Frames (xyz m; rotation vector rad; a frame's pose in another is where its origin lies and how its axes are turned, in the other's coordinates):
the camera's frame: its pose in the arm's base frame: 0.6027 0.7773 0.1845 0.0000 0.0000 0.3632
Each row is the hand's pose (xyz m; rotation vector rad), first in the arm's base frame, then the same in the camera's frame.
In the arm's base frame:
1: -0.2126 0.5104 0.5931 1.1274 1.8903 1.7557
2: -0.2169 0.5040 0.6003 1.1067 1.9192 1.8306
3: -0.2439 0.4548 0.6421 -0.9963 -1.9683 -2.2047
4: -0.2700 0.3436 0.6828 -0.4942 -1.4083 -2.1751
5: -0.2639 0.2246 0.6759 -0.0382 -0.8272 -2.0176
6: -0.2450 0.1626 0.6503 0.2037 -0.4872 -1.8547
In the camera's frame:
1: -0.8569 0.0402 0.4086 1.3692 1.5630 1.5513
2: -0.8632 0.0357 0.4158 1.3508 1.5886 1.6289
3: -0.9059 -0.0007 0.4576 1.2536 1.6484 2.0416
4: -0.9698 -0.0954 0.4983 -0.8031 -1.4057 -2.4535
5: -1.0064 -0.2088 0.4914 -0.2012 -0.8680 -2.3561
6: -1.0108 -0.2734 0.4658 0.1201 -0.5515 -2.2081

